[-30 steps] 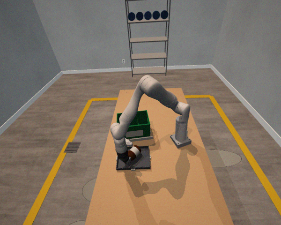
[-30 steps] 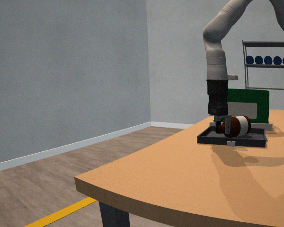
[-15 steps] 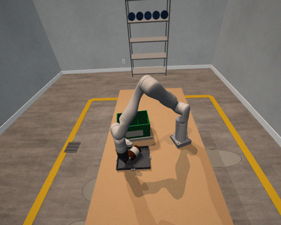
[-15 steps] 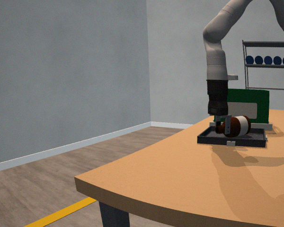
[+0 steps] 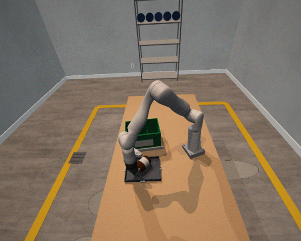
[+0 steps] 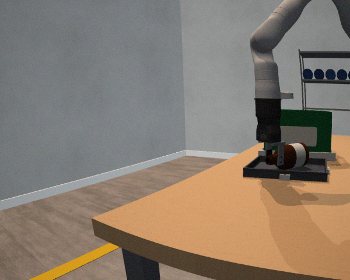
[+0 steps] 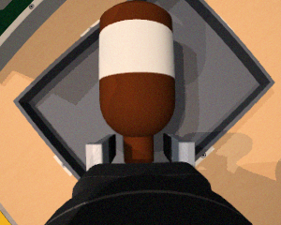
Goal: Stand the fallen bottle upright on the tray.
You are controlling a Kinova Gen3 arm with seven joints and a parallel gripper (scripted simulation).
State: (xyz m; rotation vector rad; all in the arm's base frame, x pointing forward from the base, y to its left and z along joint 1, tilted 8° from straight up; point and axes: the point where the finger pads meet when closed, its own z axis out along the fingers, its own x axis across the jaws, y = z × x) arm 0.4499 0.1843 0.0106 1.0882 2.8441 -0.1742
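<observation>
Now: hand 40 mm to the left of the brown bottle, 30 mm past it and 10 mm above it. The rest, counted from my hand: green crate: 310 mm to the right, 60 mm behind, 40 mm above; then dark tray: 50 mm behind, 40 mm to the right, 40 mm below.
</observation>
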